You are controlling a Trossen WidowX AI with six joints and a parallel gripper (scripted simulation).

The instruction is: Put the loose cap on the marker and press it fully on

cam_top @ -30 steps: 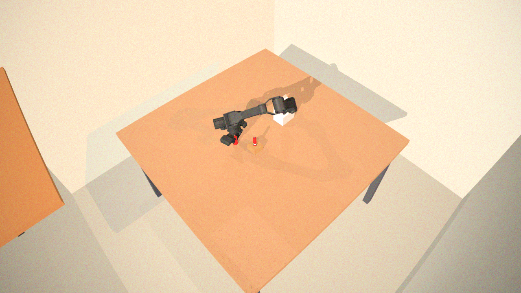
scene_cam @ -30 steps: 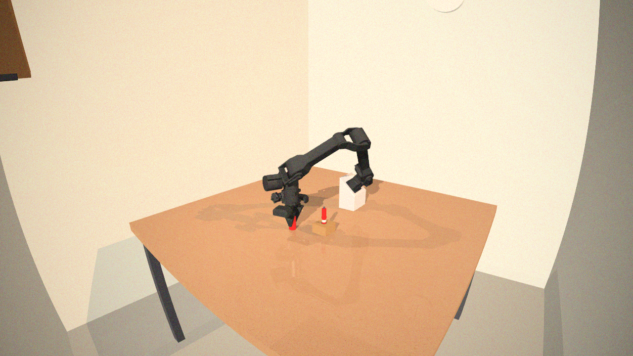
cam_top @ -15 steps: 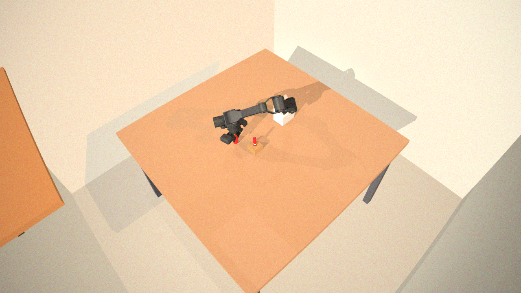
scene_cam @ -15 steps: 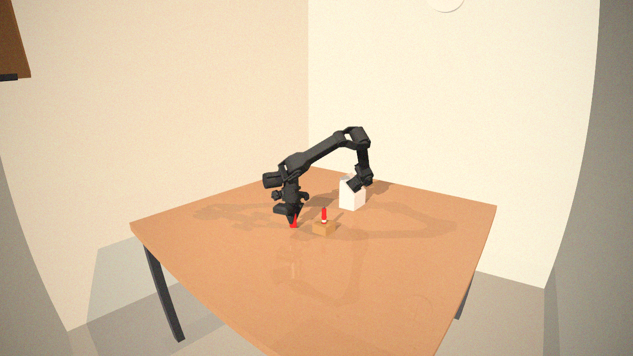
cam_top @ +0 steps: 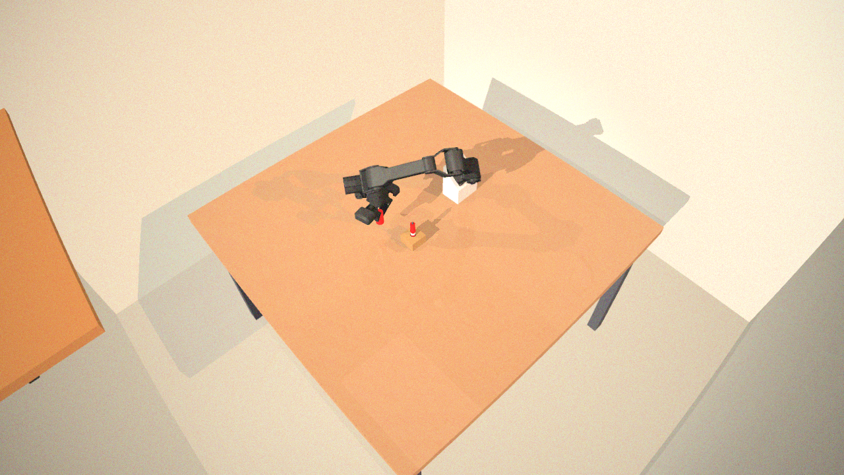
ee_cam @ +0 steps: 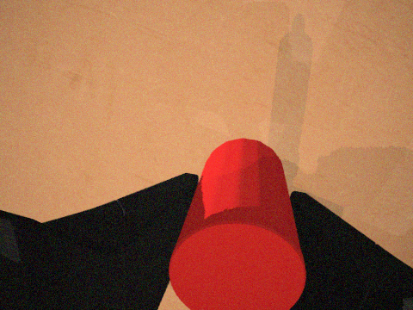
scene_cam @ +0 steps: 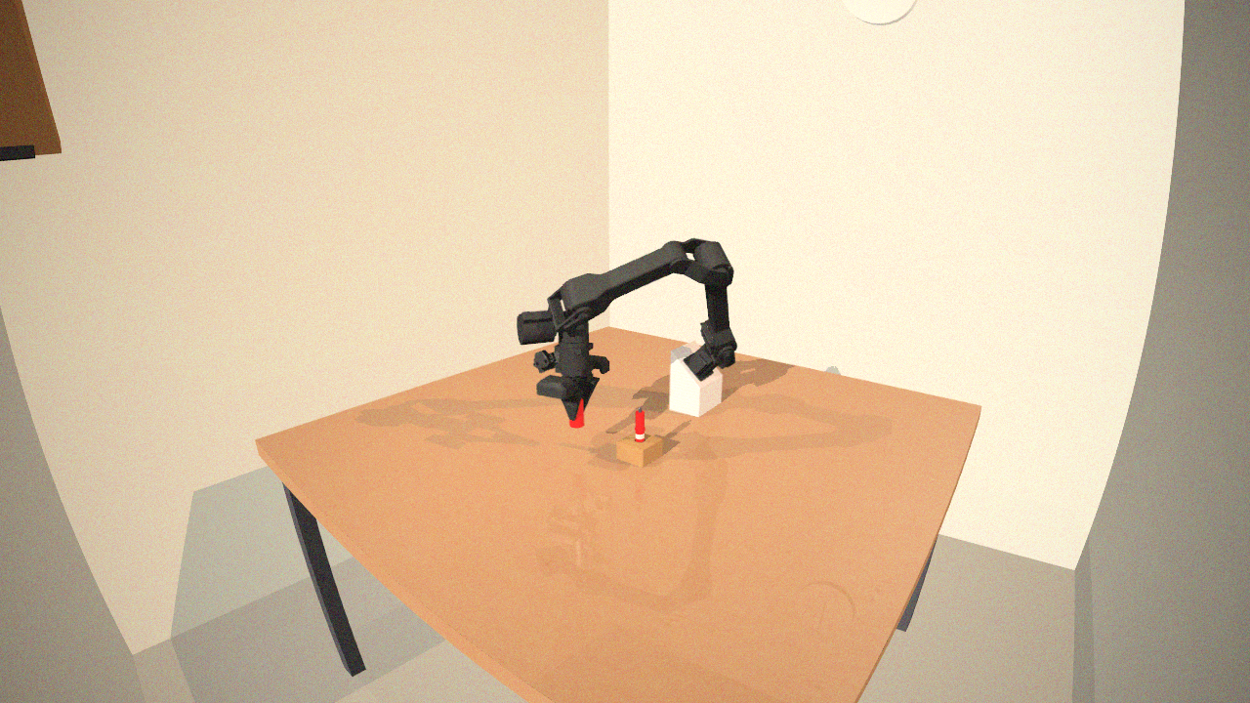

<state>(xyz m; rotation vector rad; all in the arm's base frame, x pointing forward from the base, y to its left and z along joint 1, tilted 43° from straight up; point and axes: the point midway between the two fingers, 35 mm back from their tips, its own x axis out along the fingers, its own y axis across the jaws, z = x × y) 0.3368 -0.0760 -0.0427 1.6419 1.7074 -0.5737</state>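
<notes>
Now: gripper tip 120 mm to the right of the holder block, 60 mm above it and 50 mm past it. The rest, counted from my gripper tip: red cap (10 mm above).
</notes>
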